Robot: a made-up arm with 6 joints. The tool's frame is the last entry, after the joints. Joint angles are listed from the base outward. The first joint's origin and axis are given. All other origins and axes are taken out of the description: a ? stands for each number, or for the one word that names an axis. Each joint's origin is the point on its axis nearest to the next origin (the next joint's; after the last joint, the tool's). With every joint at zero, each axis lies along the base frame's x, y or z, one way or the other. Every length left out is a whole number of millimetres.
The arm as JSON. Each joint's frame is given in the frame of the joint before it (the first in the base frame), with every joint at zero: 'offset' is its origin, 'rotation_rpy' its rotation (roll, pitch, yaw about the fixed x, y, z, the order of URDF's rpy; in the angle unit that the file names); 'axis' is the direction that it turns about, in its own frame. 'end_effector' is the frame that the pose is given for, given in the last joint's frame.
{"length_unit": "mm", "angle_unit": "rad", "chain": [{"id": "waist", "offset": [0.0, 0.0, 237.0], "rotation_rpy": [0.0, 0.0, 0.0], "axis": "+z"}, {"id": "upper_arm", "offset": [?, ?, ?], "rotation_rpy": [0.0, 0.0, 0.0], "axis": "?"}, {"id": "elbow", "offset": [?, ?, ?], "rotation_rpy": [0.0, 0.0, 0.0], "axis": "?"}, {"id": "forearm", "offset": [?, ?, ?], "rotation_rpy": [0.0, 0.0, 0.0], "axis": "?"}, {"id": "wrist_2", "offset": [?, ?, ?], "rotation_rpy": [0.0, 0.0, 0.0], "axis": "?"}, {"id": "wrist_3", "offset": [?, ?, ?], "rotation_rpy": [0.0, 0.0, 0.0], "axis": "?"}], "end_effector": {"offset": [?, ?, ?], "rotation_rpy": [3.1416, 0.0, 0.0]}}
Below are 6 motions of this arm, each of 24 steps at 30 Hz.
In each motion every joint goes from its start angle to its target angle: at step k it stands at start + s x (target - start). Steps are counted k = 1, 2, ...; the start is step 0. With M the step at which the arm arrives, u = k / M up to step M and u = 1 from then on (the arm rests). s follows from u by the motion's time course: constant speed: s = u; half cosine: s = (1 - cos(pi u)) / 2; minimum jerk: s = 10 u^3 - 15 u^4 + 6 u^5.
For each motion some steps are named. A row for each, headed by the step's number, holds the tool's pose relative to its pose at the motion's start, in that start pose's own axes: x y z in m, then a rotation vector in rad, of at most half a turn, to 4 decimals.
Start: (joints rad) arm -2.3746 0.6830 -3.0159 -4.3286 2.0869 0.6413
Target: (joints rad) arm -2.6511 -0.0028 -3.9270 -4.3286 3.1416 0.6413
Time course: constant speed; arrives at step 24
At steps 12, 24:
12: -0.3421 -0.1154 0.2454 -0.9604 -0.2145 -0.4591
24: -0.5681 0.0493 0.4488 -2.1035 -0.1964 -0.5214

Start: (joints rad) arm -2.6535 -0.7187 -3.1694 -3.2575 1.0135 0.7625
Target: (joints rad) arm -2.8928 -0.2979 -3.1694 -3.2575 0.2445 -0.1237
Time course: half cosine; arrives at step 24
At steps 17, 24:
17: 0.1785 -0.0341 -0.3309 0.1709 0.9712 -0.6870
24: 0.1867 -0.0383 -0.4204 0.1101 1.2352 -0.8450

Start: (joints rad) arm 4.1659 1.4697 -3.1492 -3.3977 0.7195 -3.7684
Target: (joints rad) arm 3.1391 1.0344 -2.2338 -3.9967 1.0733 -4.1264
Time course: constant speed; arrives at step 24
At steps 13, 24:
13: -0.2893 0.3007 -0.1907 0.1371 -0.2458 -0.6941
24: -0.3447 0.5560 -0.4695 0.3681 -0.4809 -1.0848

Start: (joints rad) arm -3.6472 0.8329 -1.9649 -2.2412 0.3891 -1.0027
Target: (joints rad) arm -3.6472 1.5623 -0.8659 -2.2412 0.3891 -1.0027
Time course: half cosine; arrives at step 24
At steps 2, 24:
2: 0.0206 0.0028 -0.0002 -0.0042 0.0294 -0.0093
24: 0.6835 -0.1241 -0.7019 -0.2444 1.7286 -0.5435

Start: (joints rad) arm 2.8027 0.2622 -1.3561 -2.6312 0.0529 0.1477
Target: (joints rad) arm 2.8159 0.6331 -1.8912 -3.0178 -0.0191 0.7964
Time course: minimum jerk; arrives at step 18
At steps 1, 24:
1: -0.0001 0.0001 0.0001 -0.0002 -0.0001 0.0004
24: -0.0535 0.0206 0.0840 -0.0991 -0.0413 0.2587

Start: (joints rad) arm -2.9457 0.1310 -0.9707 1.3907 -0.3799 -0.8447
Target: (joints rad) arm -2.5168 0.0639 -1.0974 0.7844 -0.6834 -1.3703
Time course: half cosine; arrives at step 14
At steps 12, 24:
12: 0.0247 -0.2556 -0.1807 0.2730 0.6511 -1.0227
24: 0.0234 -0.2667 -0.1942 0.2813 0.6977 -1.0631

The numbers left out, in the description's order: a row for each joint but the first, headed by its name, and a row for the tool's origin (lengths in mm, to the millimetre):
upper_arm: xyz 0.0 0.0 0.0, axis +y
elbow: xyz 49.0 0.0 262.0, axis +y
forearm: xyz 102.0 0.0 -453.0, axis -z
wrist_2: xyz 0.0 0.0 0.0, axis +y
wrist_3: xyz 86.0 0.0 -110.0, axis -z
tool: xyz 0.0 0.0 0.0

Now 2 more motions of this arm.
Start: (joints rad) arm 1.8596 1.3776 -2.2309 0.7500 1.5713 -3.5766
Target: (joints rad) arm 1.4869 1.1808 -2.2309 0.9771 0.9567 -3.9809
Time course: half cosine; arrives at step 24
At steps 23, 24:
23: 0.0980 -0.0928 -0.3597 0.2339 -1.0202 -0.1792
24: 0.0990 -0.0933 -0.3611 0.2360 -1.0242 -0.1792

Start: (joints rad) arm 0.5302 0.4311 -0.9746 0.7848 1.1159 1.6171
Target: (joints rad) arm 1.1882 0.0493 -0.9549 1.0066 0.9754 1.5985
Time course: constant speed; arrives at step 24
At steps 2, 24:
2: -0.0282 0.0155 0.0046 0.0124 0.0059 -0.0515
24: -0.2550 0.2957 0.0900 0.0117 -0.0307 -0.6276

